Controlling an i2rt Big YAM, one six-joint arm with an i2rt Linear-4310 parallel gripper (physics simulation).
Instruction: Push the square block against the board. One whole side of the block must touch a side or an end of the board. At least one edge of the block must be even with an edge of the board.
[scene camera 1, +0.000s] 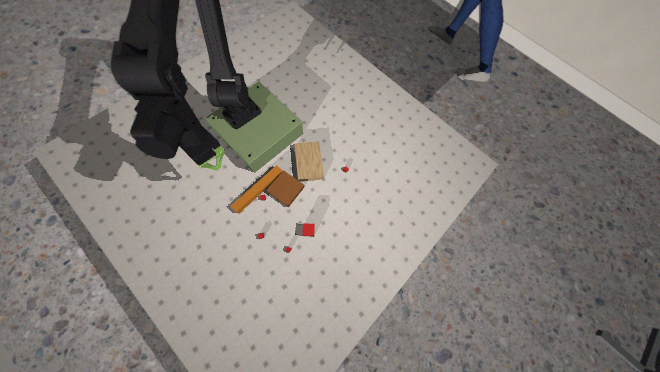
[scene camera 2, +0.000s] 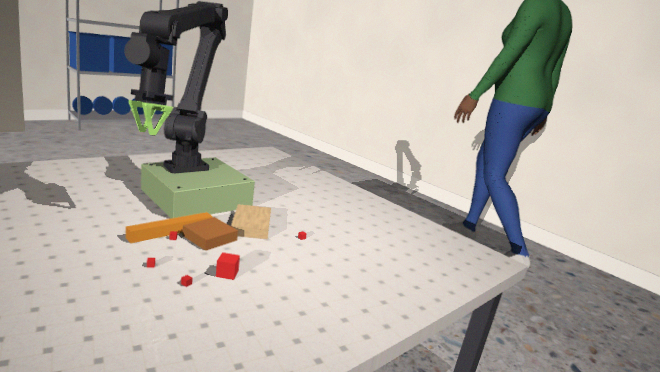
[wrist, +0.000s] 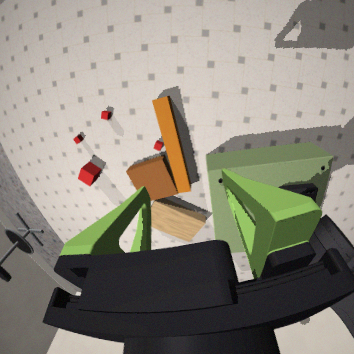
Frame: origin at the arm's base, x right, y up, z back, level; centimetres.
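Seen in the pictures: gripper, fingertip midpoint: (scene camera 1: 211, 161) (scene camera 2: 147, 133) (wrist: 183, 183); arm's base, link origin: (scene camera 1: 242, 113) (scene camera 2: 186, 167).
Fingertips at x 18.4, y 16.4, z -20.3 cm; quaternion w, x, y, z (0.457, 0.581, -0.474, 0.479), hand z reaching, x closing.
Offsets run from my fingertips to a thing's top centre.
A brown square block {dx -12.7, dy -22.1, dz -11.3 cm} (scene camera 1: 285, 188) (scene camera 2: 209, 232) (wrist: 151, 177) lies flat with one side along the long side of the orange board (scene camera 1: 254, 191) (scene camera 2: 160, 227) (wrist: 172, 145). In the wrist view the side looks in full contact, and the block's corner looks about even with the board's end on the light wood piece's side; a tiny offset cannot be judged. My gripper (scene camera 1: 214, 159) (scene camera 2: 148, 131) (wrist: 183, 183) is open and empty, raised well above the table beside the arm. Its fingers do not touch the block or board. The side facing the green base is partly shadowed.
A light wood piece {dx -26.6, dy -22.1, dz -8.3 cm} (scene camera 1: 308, 161) (scene camera 2: 252, 221) (wrist: 177, 220) lies close to the brown block. A small red cube {dx -4.2, dy -23.4, dz -8.3 cm} (scene camera 1: 262, 198) (scene camera 2: 173, 235) (wrist: 158, 145) sits beside the board. A larger red cube {dx -9.0, dy -21.0, dz -28.7 cm} (scene camera 1: 308, 229) (scene camera 2: 228, 266) (wrist: 89, 174) stands farther out. The green base (scene camera 1: 270, 130) (scene camera 2: 215, 200) is behind.
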